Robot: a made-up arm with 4 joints. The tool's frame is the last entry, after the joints.
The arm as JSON. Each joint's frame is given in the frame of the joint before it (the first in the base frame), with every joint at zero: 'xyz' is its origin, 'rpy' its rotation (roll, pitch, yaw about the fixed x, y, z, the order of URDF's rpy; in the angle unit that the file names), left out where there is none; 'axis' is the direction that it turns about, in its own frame. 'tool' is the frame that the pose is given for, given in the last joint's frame.
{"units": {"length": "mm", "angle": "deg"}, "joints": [
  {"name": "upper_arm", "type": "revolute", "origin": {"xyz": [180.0, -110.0, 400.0]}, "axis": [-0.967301, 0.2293, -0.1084]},
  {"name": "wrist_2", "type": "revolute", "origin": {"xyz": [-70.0, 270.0, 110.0]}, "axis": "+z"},
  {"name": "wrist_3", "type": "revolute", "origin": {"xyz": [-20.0, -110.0, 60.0]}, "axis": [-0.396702, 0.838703, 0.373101]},
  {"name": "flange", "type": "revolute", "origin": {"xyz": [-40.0, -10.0, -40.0]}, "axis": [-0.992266, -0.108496, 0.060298]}
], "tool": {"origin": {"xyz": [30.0, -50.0, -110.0], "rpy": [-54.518, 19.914, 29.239]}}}
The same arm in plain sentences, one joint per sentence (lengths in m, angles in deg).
The arm has four revolute joints in a row. What follows holds with every joint at zero, and every direction is one of the base frame's.
Joint 1 lies 0.18 m along +x and 0.11 m along -y and 0.4 m along +z from the base frame's origin and turns about the direction (-0.967301, 0.2293, -0.1084).
Joint 2 lies 0.07 m along -x and 0.27 m along +y and 0.11 m along +z from joint 1 and turns about +z.
Joint 3 lies 0.02 m along -x and 0.11 m along -y and 0.06 m along +z from joint 2 and turns about the direction (-0.396702, 0.838703, 0.373101).
Joint 4 lies 0.04 m along -x and 0.01 m along -y and 0.04 m along -z from joint 3 and turns about the direction (-0.992266, -0.108496, 0.060298).
The tool frame, which is the frame that the pose is given for, lies 0.03 m along +x and 0.05 m along -y and 0.11 m along -z from joint 4; its axes are the base frame's turned by roll -54.52, pitch 19.91 and yaw 29.24 deg (as in URDF: about the fixed x, then y, then z).

